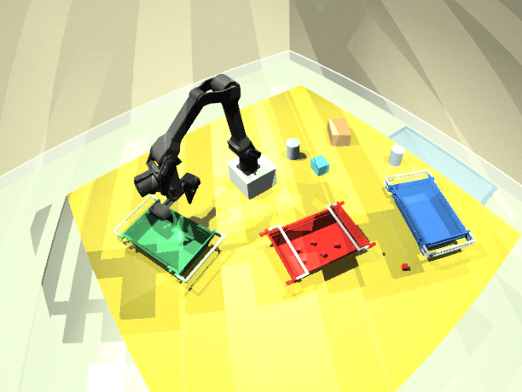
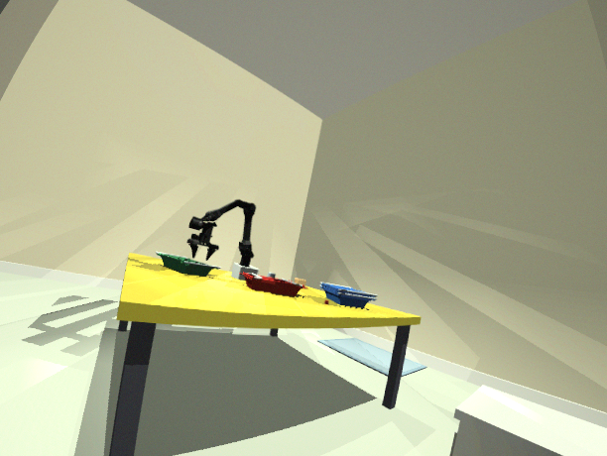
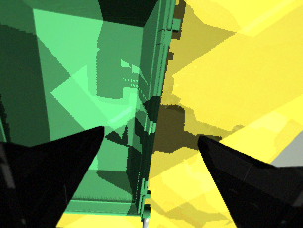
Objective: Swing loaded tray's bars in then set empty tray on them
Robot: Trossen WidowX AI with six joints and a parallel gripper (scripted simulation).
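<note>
My gripper tip is now 80 mm to the left of the green tray, 30 mm above it and 20 mm short of it. The rest, counted from my gripper tip: brown box (750 mm to the left, 70 mm ahead, 40 mm below); then red block (630 mm ahead, 380 mm to the left, 70 mm below); then cyan cube (530 mm to the left, 140 mm ahead, 50 mm below).
</note>
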